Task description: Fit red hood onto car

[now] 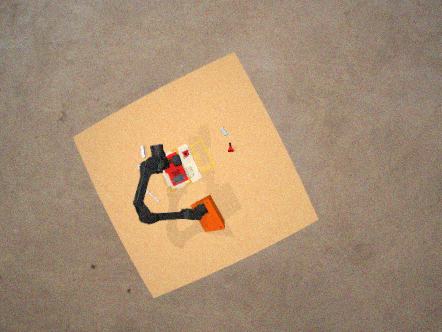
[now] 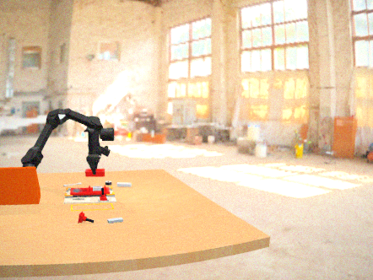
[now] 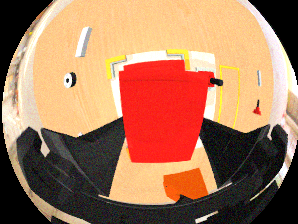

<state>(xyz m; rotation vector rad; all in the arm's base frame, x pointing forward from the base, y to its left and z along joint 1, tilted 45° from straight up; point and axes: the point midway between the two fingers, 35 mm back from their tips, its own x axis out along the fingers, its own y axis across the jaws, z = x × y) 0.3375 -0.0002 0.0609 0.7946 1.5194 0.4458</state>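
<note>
The grey engine block lies 9 cm below my gripper tip and 1 cm ahead of it. From my gripper tip the other things lie so: red hood: right at my gripper tip; then jig: 10 cm below, 3 cm behind, 1 cm to the right; then white bar: 18 cm ahead, 13 cm to the left, 10 cm below.
</note>
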